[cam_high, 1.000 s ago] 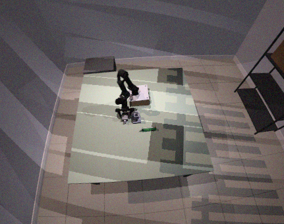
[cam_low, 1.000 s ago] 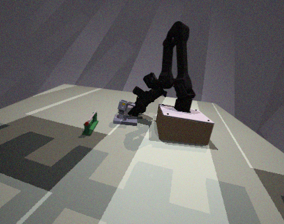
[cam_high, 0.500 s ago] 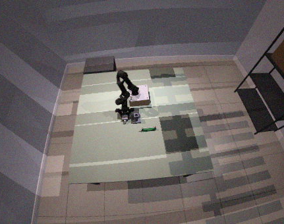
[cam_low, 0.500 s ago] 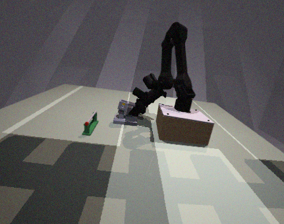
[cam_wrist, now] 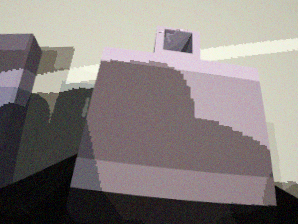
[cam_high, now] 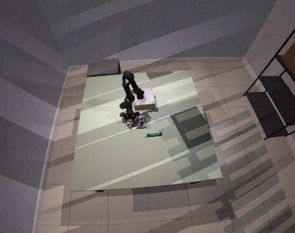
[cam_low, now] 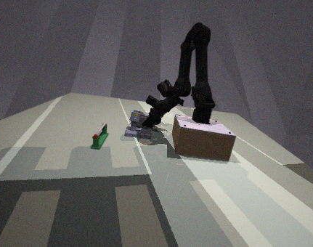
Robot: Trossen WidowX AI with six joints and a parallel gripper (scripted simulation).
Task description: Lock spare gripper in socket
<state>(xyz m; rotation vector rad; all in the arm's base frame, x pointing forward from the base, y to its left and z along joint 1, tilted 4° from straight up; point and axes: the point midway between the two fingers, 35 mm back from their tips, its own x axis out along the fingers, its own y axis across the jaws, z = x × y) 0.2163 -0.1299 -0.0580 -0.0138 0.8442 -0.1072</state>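
The socket lies 11 cm to the left of my gripper tip, 4 cm above it and 2 cm ahead of it. Also, from my gripper tip: green cradle 22 cm to the left, 15 cm ahead, 1 cm above; then spare gripper 1 cm above.
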